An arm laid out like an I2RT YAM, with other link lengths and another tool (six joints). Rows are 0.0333 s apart.
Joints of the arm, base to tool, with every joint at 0 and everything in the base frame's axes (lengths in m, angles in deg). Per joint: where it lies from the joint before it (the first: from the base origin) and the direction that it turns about. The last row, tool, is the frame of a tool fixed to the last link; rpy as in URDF.
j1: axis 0 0 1 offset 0 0 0.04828
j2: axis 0 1 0 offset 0.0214 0.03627 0.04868
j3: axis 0 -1 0 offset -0.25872 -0.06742 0
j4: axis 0 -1 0 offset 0.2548 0.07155 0.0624
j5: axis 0 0 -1 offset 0.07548 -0.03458 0.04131
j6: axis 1 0 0 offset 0.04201 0 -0.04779
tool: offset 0.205 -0.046 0.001 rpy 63.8 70 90
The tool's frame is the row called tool.
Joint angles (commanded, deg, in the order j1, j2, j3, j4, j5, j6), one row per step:
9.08 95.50 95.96 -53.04 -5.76 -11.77
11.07 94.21 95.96 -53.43 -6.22 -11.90
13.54 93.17 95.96 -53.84 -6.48 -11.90
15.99 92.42 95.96 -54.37 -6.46 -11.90
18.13 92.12 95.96 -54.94 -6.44 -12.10
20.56 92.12 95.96 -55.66 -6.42 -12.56
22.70 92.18 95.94 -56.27 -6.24 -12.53
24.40 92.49 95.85 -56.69 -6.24 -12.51
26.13 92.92 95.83 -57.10 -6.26 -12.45
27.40 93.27 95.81 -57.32 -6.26 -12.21
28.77 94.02 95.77 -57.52 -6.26 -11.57
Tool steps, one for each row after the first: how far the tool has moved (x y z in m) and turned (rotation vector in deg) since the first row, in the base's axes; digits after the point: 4 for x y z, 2 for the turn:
-0.0060 0.0186 0.0093 0.44 -0.85 2.37
-0.0135 0.0401 0.0164 0.78 -1.42 5.01
-0.0217 0.0596 0.0207 0.84 -1.62 7.44
-0.0294 0.0764 0.0212 0.68 -1.40 9.73
-0.0385 0.0951 0.0188 0.26 -0.81 12.51
-0.0470 0.1103 0.0160 -0.03 -0.17 14.51
-0.0540 0.1229 0.0114 -0.25 0.63 16.20
-0.0612 0.1356 0.0063 -0.47 1.47 17.89
-0.0665 0.1449 0.0025 -0.54 2.10 18.97
-0.0721 0.1547 -0.0048 -0.55 3.22 19.82

